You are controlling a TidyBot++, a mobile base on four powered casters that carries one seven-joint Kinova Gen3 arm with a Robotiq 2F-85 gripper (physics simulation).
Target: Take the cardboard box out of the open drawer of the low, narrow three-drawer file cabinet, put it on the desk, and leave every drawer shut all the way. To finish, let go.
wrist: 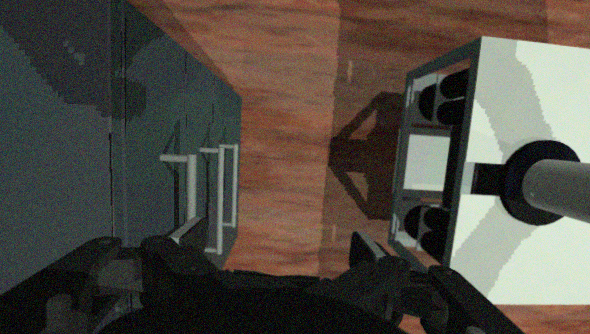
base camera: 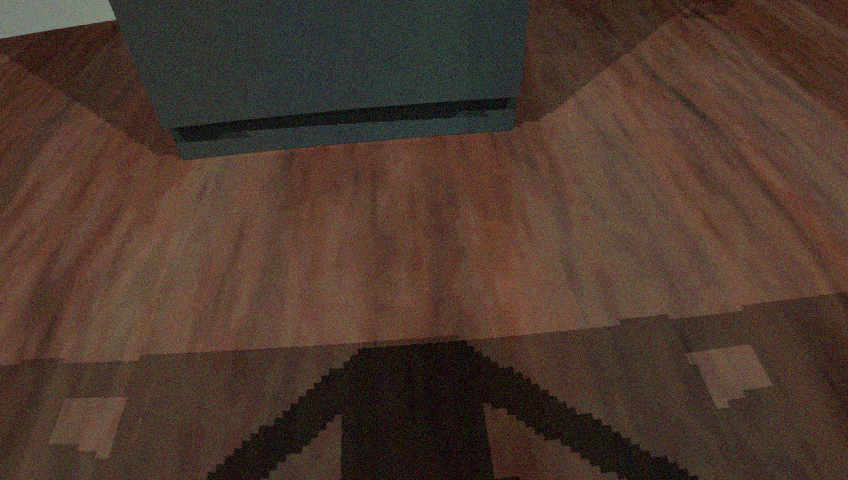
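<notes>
The dark blue-grey file cabinet [base camera: 333,59] [wrist: 55,165] stands in front of the base; its lower front shows in the base camera view. In the wrist view its top is at the left, and three pale bar handles run down its front: the nearest handle [wrist: 192,182], the middle handle [wrist: 220,200] and the lowest handle [wrist: 235,185]. The drawer fronts that show look flush. My gripper [wrist: 279,240] is open and empty, with its left finger over the cabinet's front near the handles. The cardboard box and the desk do not show in either view.
The robot's own base [wrist: 545,95], with a white top and dark casters, is at the right of the wrist view. Wooden floor [base camera: 416,237] [wrist: 285,125] lies between it and the cabinet. A pale surface [base camera: 47,14] shows at the upper left of the base camera view.
</notes>
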